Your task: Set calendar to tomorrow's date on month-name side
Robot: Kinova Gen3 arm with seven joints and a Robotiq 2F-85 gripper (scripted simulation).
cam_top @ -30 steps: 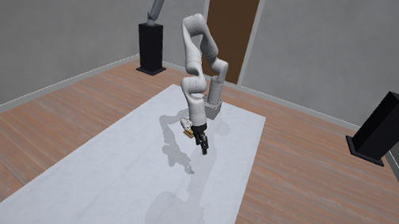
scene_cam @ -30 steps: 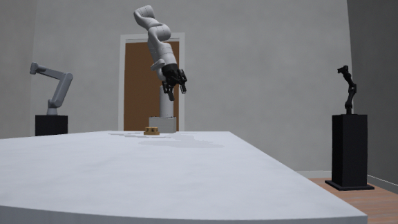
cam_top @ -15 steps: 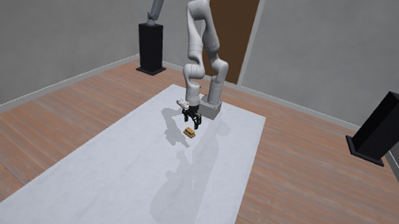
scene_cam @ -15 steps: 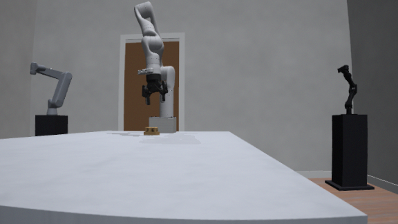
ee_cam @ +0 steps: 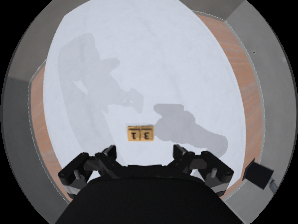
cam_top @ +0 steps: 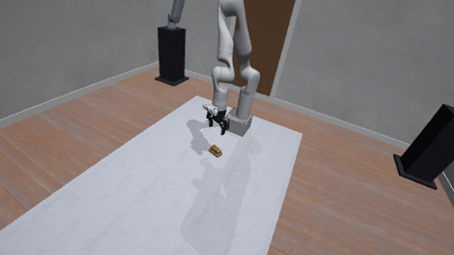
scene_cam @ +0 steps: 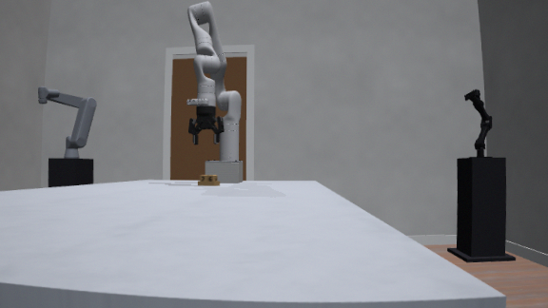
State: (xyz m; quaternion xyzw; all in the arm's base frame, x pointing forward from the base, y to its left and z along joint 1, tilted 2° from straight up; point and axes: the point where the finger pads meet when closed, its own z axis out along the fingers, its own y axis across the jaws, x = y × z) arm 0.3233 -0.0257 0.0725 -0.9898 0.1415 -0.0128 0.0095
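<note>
Right now my hand is 14 cm above the wooden digit cube. Round my hand: wooden calendar tray 1 cm to the left, 16 cm below.
</note>
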